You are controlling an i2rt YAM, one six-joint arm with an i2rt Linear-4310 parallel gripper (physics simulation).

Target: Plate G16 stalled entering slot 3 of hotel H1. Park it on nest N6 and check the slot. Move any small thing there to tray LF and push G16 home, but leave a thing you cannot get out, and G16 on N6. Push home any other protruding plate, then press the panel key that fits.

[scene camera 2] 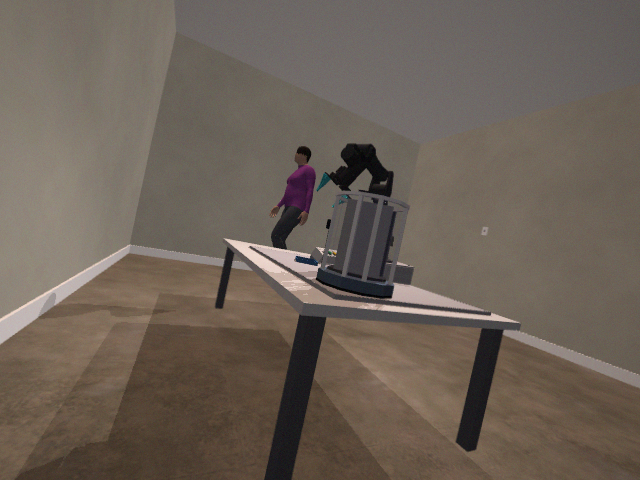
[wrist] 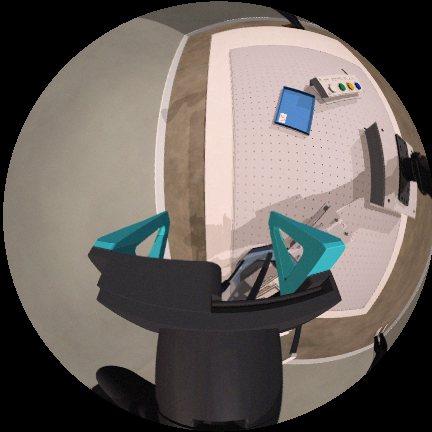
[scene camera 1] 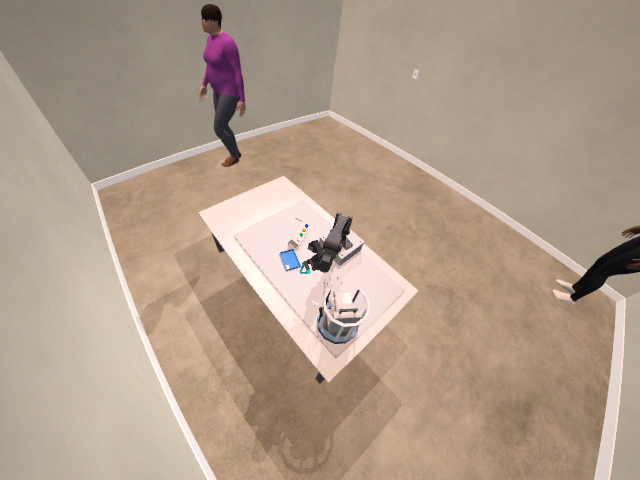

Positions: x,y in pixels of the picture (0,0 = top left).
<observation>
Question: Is my gripper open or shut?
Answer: Open.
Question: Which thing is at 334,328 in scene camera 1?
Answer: A round plate rack.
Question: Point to a blue pad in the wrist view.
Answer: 298,107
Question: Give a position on a panel with coloured buttons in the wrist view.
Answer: At 331,88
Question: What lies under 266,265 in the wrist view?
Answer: A round plate rack.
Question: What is my gripper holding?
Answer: Nothing.
</observation>
